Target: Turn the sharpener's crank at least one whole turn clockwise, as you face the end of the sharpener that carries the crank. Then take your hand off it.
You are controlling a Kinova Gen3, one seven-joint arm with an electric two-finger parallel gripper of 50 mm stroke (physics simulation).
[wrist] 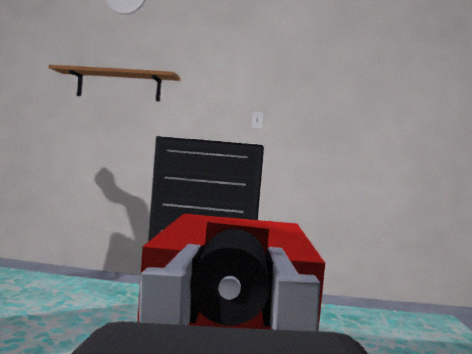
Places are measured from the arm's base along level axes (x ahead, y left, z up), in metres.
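Pixels of known places: gripper, fingertip midpoint: point(233, 272).
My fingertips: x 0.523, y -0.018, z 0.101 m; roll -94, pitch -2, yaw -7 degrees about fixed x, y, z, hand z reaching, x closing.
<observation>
Ahead of a thing's pixels: the offset from my fingertips to its top centre. "spot": to the spot under its first point. Level surfaces: height alone.
The sharpener has a red body @[spot: 0.028 m back, 0.004 m left, 0.005 m up] point(165, 254), seen end-on at the lower middle of the wrist view. A black round knob @[0.005 m back, 0.040 m right, 0.021 m up] point(212, 295) with a pale disc at its centre stands out from the near face of the body, on the crank's end. My gripper point(233, 272) is shut on this black knob, one grey finger on each side, with the dark pads against it. The lower part of the body is hidden behind the fingers and the dark gripper base. The crank's arm cannot be made out behind the knob.
A teal speckled surface @[0.121 m down] point(45, 300) spreads below on both sides. Behind are a dark panel point(210, 170) with pale lines, a grey wall point(375, 150), a wooden shelf point(115, 73) on black brackets, a small white wall plate point(257, 120) and part of a white disc point(125, 4).
</observation>
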